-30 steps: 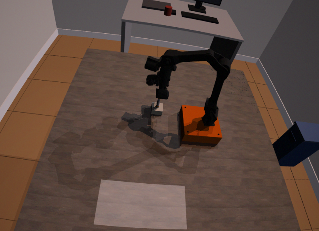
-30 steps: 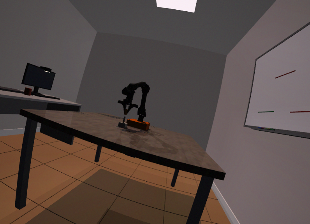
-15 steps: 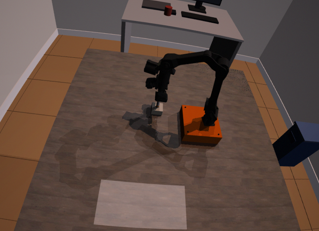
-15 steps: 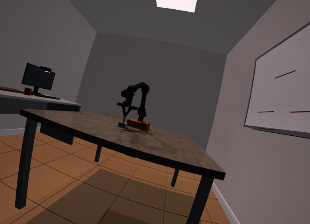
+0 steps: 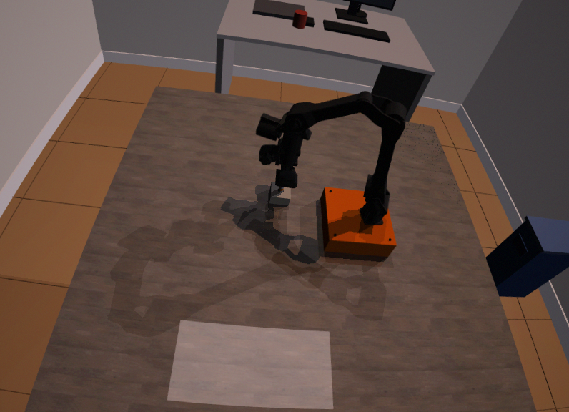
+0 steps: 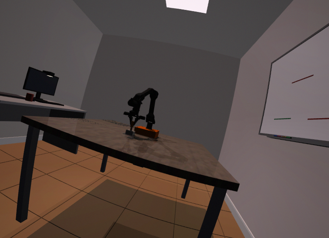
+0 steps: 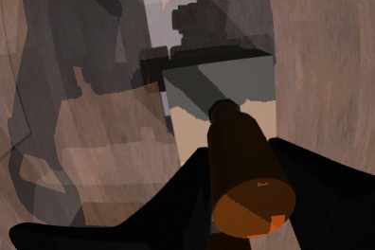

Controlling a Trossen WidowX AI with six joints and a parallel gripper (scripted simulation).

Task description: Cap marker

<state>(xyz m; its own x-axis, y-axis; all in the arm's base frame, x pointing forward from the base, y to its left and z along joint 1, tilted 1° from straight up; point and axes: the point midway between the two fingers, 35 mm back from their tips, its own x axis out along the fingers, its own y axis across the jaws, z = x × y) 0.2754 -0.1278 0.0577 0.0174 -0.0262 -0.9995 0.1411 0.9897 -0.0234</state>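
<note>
Right now my gripper tip is right at the marker. Round my gripper tip: holder block (6 cm below); then orange cap (1 cm above).
</note>
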